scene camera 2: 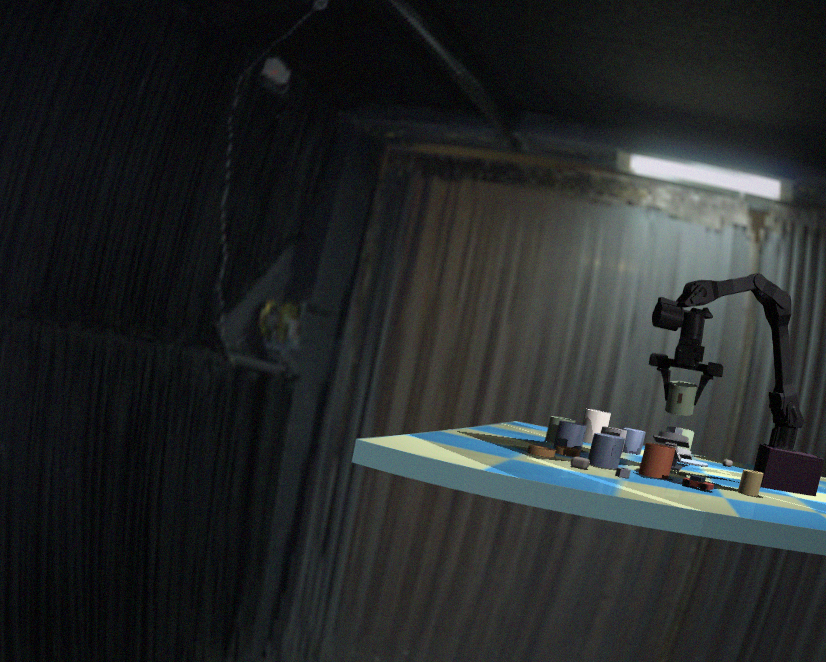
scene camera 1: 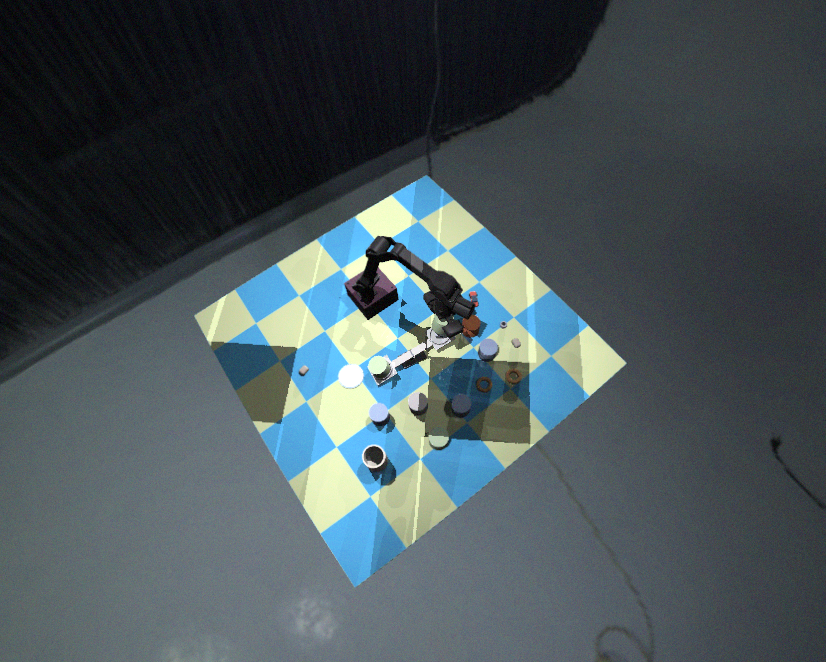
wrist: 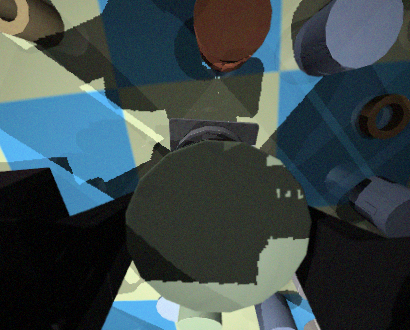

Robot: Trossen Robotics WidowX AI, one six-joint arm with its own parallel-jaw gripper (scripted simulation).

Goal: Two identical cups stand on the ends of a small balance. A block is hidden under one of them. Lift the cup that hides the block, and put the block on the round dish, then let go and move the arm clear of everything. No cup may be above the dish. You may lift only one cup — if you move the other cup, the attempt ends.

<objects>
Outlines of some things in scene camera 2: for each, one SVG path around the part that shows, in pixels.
My gripper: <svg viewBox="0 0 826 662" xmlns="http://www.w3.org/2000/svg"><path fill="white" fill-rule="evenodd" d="M681 333L675 349L675 360L669 359L666 354L652 353L649 365L657 366L657 370L662 373L665 401L667 401L670 367L703 372L695 397L694 405L696 405L709 379L713 380L713 376L722 377L723 366L722 364L709 362L708 365L699 363L703 360L705 347L701 346L703 336Z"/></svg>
A blue-grey cylinder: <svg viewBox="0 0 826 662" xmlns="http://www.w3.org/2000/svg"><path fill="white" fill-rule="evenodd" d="M594 433L588 458L590 465L606 469L617 469L625 438Z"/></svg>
A red-brown cylinder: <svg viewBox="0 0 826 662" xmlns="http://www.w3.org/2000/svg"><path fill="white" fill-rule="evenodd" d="M646 443L638 473L648 477L668 479L676 448L668 445Z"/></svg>
</objects>
